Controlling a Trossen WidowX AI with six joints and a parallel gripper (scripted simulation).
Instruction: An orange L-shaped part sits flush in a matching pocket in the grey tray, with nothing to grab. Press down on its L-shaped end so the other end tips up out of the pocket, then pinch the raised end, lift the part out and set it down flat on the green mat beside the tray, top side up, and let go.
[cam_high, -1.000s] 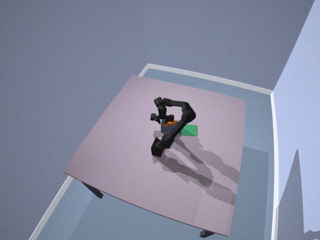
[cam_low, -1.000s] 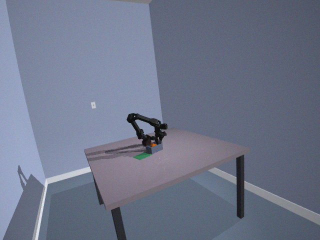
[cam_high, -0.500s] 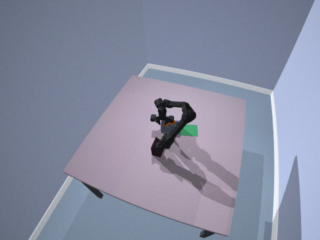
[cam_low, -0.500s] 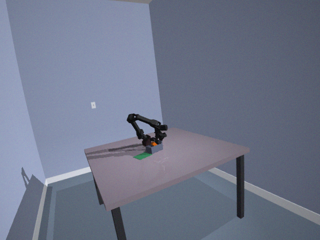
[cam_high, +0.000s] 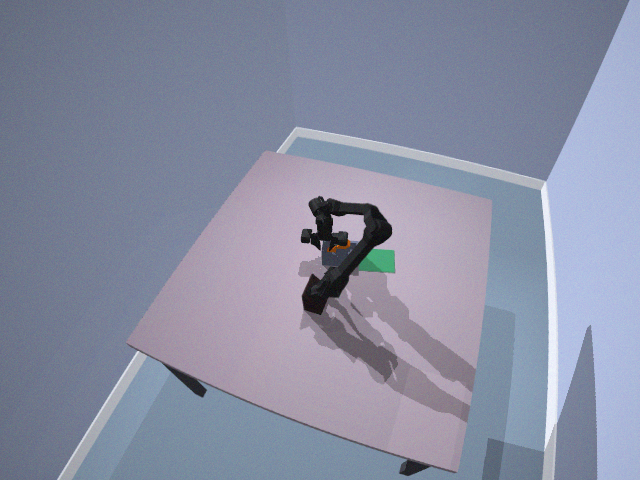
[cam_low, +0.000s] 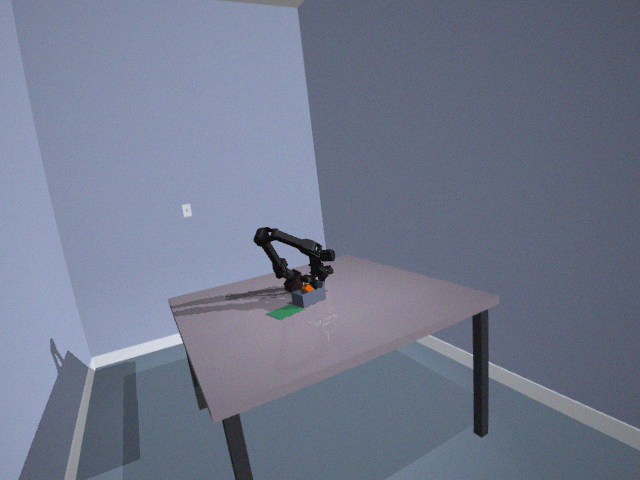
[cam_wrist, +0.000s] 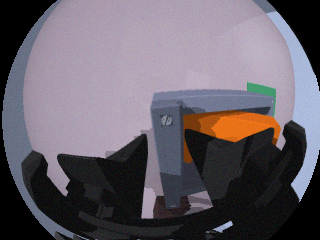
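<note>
Now: gripper tip 50 mm to the left of the orange L-shaped part and 10 mm short of it. From my gripper tip the other things lie so: green mat 210 mm to the right, 70 mm ahead, 50 mm below.
</note>
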